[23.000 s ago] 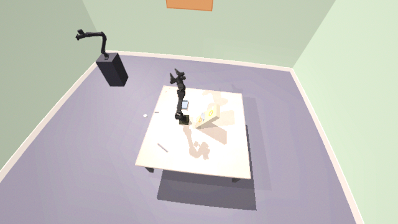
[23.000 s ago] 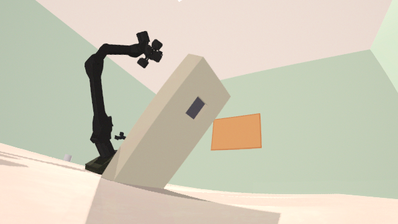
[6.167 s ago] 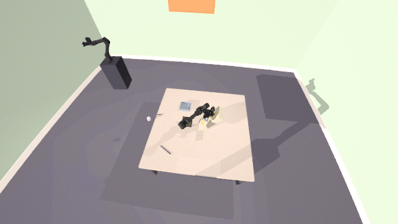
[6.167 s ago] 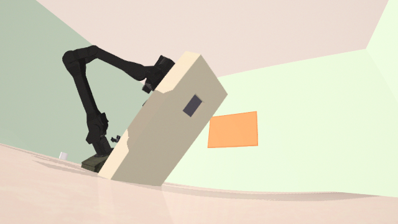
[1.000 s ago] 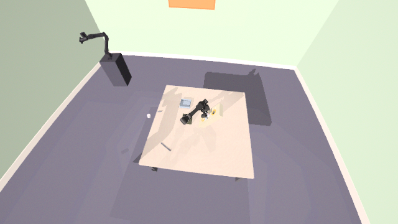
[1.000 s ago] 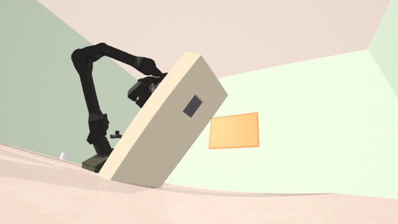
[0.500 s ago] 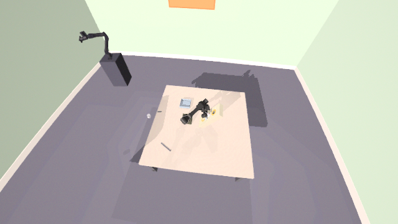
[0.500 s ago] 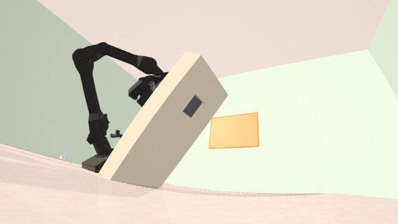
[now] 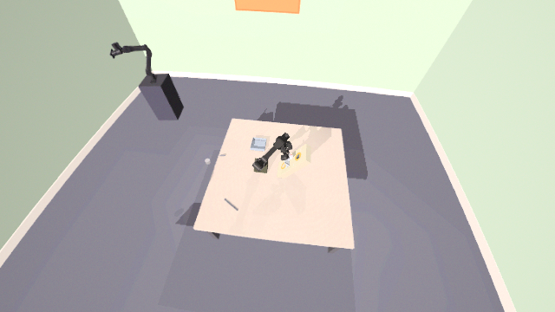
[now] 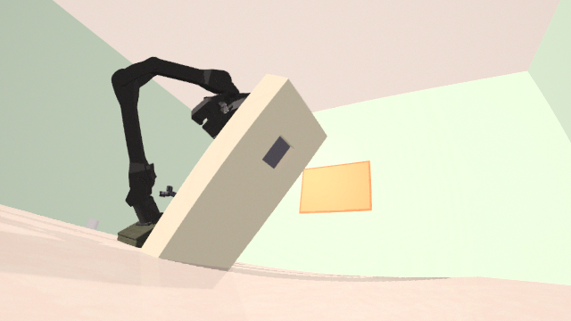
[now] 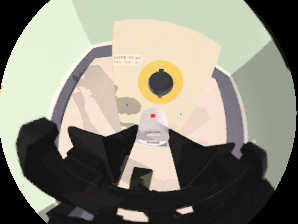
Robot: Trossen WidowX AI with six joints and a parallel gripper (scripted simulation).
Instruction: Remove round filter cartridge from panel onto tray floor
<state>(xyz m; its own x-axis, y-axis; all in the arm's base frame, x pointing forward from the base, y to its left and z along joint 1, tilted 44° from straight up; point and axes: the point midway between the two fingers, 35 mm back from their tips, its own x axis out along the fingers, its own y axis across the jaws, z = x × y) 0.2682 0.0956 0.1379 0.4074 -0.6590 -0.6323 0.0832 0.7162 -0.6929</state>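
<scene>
Now: gripper tip 30 cm past the tray, 31 cm to the right of it and 23 cm above it. The rest, counted from my gripper tip: small white cylinder 80 cm behind, 8 cm to the left, 22 cm below; white round cartridge right at my gripper tip; cream service panel 4 cm ahead, 1 cm to the right, 8 cm below.
</scene>
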